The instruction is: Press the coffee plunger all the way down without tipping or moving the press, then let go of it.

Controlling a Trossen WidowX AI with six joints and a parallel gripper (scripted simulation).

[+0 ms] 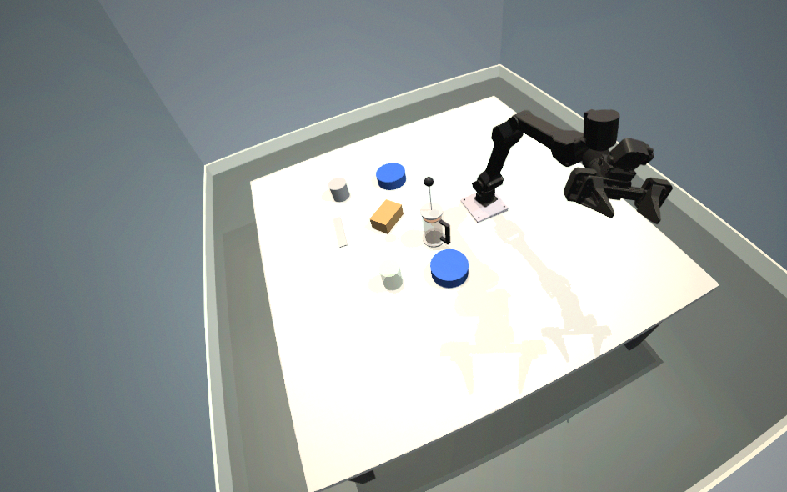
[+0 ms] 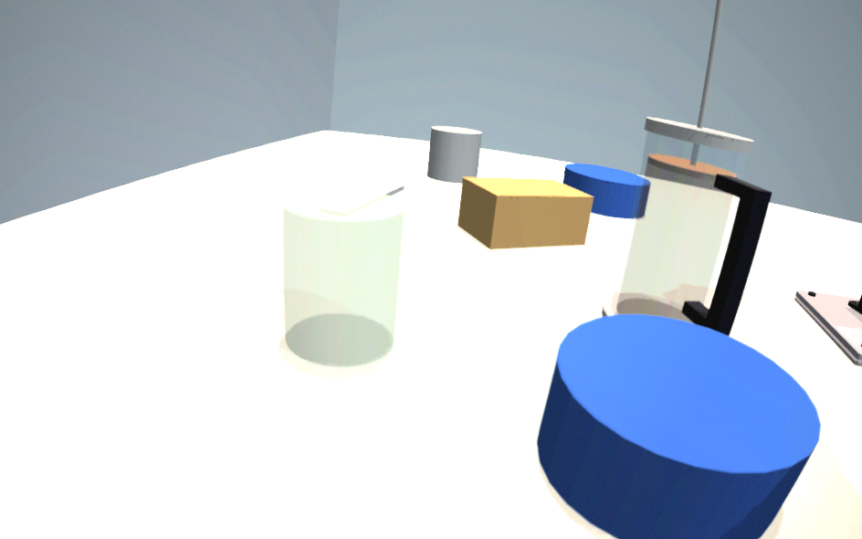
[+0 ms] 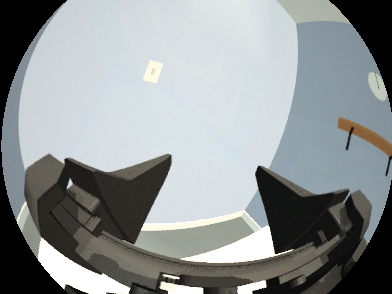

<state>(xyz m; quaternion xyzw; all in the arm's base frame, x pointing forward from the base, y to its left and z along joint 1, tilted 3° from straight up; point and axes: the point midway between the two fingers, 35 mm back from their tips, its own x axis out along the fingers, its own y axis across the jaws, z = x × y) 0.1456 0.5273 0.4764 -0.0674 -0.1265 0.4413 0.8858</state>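
Now: the coffee press 6 cm ahead of my gripper tip, 51 cm to the right of it and 37 cm below it. Round my gripper tip: orange block (15 cm ahead, 70 cm to the right, 47 cm below).
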